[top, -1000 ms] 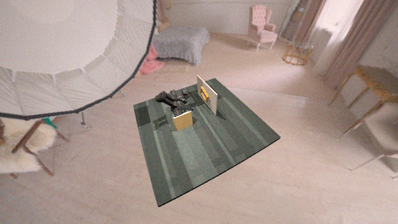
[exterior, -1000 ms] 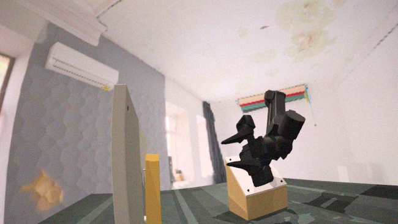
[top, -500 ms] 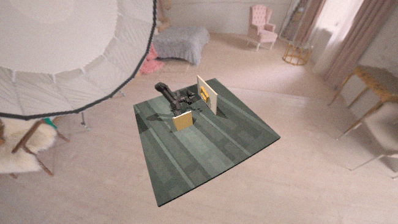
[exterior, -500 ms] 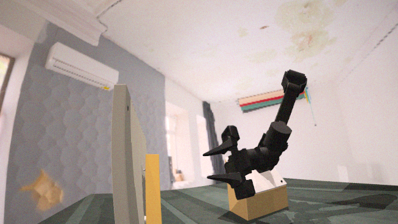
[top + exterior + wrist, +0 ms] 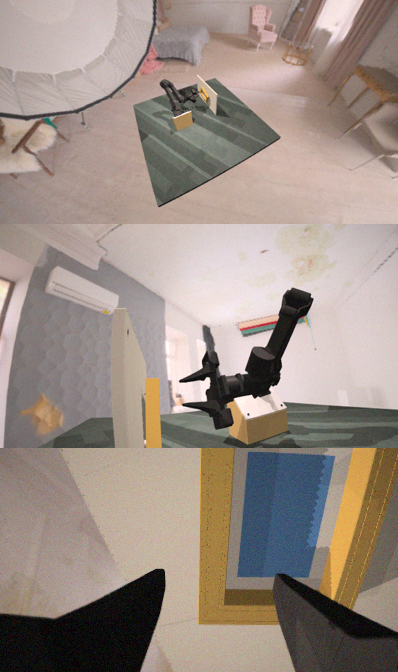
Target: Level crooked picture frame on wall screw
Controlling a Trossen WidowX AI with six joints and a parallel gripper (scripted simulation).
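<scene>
Now: gripper tip 7 cm short of the picture frame and 5 cm above it. Also, from my gripper tip: wall panel (8 cm ahead, 5 cm below).
</scene>
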